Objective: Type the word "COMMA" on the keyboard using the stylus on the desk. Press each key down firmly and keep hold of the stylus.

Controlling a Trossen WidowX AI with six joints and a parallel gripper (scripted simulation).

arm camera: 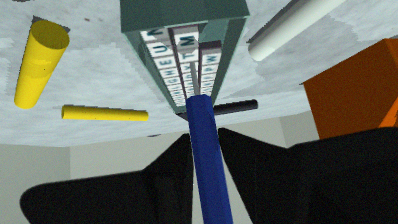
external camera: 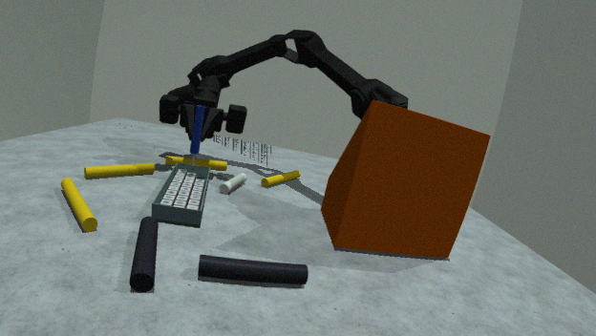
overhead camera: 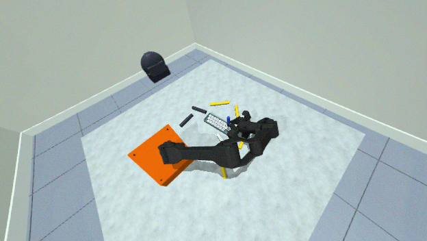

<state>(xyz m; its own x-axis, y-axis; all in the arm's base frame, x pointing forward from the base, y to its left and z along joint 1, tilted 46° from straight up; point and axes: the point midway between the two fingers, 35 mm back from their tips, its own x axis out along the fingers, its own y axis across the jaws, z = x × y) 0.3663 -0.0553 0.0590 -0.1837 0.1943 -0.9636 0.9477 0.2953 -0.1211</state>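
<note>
Now: the blue stylus 1 cm below my gripper tip. The rest, counted from my gripper tip: white rod (8 cm behind, 3 cm to the right, 8 cm below); grey stylus tip (5 cm below).
</note>
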